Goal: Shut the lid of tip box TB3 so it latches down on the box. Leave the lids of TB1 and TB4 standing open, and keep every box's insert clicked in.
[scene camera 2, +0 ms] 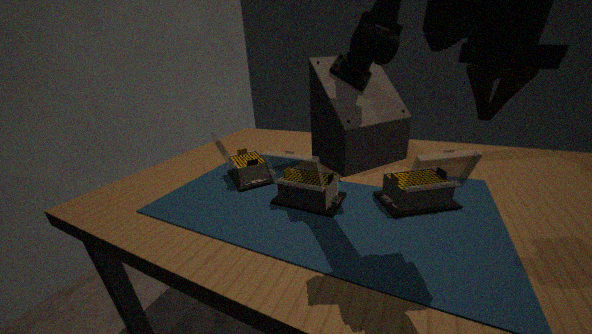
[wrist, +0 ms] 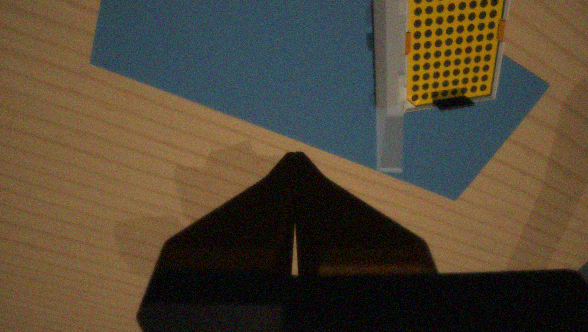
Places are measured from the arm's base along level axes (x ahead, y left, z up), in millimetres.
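Pixels of known places: gripper, fingertip midpoint: (scene camera 2: 484, 119) (wrist: 295, 166); arm's base, origin of the base link: (scene camera 2: 349, 73).
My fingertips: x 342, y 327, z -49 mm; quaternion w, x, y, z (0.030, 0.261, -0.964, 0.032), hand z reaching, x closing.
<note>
Ahead of a thing's pixels: the offset from my fingertips to its top centre. "spot": to the spot under its first point. Level surfaces: height alone.
TB3, the right-hand box @[dx -125, dy -90, dz -154 mm] (scene camera 2: 422, 199) in the scene view, sits on a dark base. Its clear lid @[dx -63, dy -41, dz -66 mm] (scene camera 2: 440, 161) (wrist: 390, 125) stands open, seen nearly edge-on in the wrist view. Its yellow insert @[dx -116, dy -82, dz -146 mm] (scene camera 2: 417, 178) (wrist: 452, 47) lies inside the rim. My gripper (scene camera 2: 486, 117) (wrist: 295, 166) is shut and empty, high above and to the right of TB3 in the scene view, its tips left of the lid's lower end in the wrist view. The middle box @[dx -30, dy -308, dz -154 mm] (scene camera 2: 305, 196) and left box @[dx -66, dy -523, dz -154 mm] (scene camera 2: 249, 177) are TB1 and TB4, which is which unclear; their lids @[spot: dx +61, dy -295, dz -76 mm] (scene camera 2: 292, 155) @[spot: dx +40, dy -520, dz -88 mm] (scene camera 2: 220, 145) stand open.
The boxes stand on a blue mat @[dz -220 mm] (scene camera 2: 225, 220) (wrist: 225, 60) on the wooden table @[dz -223 mm] (scene camera 2: 175, 255) (wrist: 75, 175). The grey wedge-shaped arm base (scene camera 2: 377, 142) stands behind them. Arm shadows cross the mat and the wood.
</note>
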